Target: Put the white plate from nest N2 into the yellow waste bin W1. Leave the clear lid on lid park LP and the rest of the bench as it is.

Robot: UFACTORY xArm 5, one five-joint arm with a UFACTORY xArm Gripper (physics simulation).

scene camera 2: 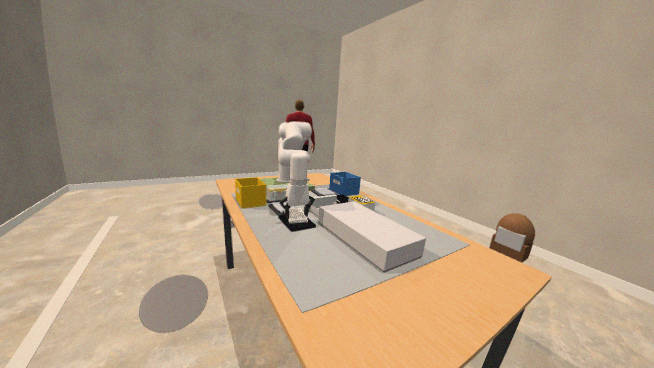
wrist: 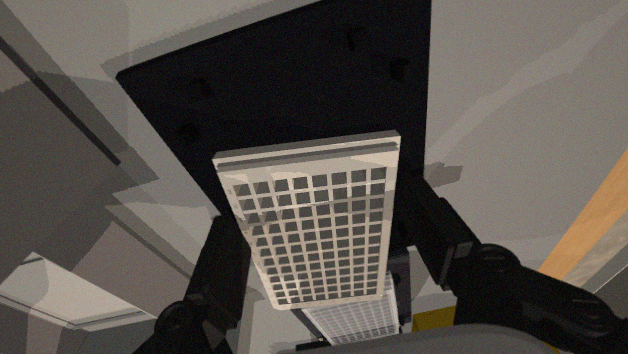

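Where they show: gripper, fingertip midpoint: (scene camera 2: 296,216) (wrist: 320,215); arm's base at its link origin: (scene camera 2: 285,180).
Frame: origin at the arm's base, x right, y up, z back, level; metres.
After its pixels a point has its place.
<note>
A white gridded plate (scene camera 2: 298,215) {x 0.173, y 0.001, z -0.646 m} (wrist: 315,235) {x 0.178, y -0.001, z -0.636 m} lies at the near end of a black nest (scene camera 2: 300,226) {x 0.197, y -0.017, z -0.724 m} (wrist: 300,95) {x 0.191, y -0.018, z -0.708 m}; no nest label is readable. My gripper (scene camera 2: 298,212) {x 0.185, y 0.000, z -0.652 m} (wrist: 320,215) {x 0.185, y 0.000, z -0.652 m} is open, with one finger on each side of the plate and low over the nest. The yellow waste bin (scene camera 2: 251,193) {x 0.334, y 0.049, z -0.387 m} (wrist: 434,319) {x 0.277, y -0.019, z -0.387 m} stands at the back left of the bench in the scene view. A pale, see-through gridded piece (wrist: 355,320) {x 0.182, y -0.004, z -0.486 m} shows beyond the plate in the wrist view; I cannot tell whether it is the clear lid.
A long white box (scene camera 2: 372,230) {x 0.026, y 0.054, z -0.998 m} lies right of the nest on the grey mat (scene camera 2: 320,280) {x 0.287, y -0.030, z -1.077 m}. A blue bin (scene camera 2: 345,184) {x -0.270, y 0.050, z -0.384 m} stands at the back right, with a small yellow-edged item (scene camera 2: 363,200) {x -0.181, y 0.047, z -0.683 m} in front of it. A person (scene camera 2: 299,117) stands behind the arm.
</note>
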